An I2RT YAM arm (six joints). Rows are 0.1 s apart.
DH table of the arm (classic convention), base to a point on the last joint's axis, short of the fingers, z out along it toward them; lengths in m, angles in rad. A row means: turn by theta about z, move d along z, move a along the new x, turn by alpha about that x. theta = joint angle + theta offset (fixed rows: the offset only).
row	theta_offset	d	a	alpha
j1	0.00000	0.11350	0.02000	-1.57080
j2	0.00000	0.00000	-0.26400	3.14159
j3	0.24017	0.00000	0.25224	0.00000
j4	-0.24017	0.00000	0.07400	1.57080
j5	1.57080	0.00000	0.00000	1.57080
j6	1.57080	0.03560	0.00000	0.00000
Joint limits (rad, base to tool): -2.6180..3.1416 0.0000..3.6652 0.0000..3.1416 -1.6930..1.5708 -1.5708..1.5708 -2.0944..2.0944
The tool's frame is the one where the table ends.
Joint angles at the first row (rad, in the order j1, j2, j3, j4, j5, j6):
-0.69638, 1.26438, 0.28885, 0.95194, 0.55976, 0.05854
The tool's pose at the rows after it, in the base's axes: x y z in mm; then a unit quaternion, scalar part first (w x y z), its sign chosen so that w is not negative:
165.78 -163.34 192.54 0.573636 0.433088 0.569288 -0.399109
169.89 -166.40 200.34 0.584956 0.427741 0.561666 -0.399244
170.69 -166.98 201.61 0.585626 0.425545 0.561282 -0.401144
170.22 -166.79 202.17 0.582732 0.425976 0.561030 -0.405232
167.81 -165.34 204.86 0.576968 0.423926 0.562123 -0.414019
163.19 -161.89 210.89 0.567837 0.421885 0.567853 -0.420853
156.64 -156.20 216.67 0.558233 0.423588 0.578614 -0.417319
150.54 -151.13 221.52 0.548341 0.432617 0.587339 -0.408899
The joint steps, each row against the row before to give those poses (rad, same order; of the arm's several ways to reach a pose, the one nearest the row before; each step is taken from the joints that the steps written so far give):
-0.00005, 0.00536, -0.00001, 0.00142, 0.00185, -0.00139
0.00018, 0.00467, 0.02693, 0.00897, -0.00811, -0.00713
0.00026, 0.00197, 0.00488, 0.00251, -0.00023, -0.00668
0.00038, -0.00450, 0.00035, -0.00500, 0.00814, -0.00633
-0.00042, -0.02568, -0.00167, -0.02273, 0.01112, -0.01883
-0.00034, -0.06293, 0.00200, -0.07624, 0.00788, -0.01644
0.00036, -0.08732, 0.00178, -0.12199, -0.00281, 0.00679
-0.00001, -0.07848, 0.00900, -0.13032, 0.00062, 0.02761

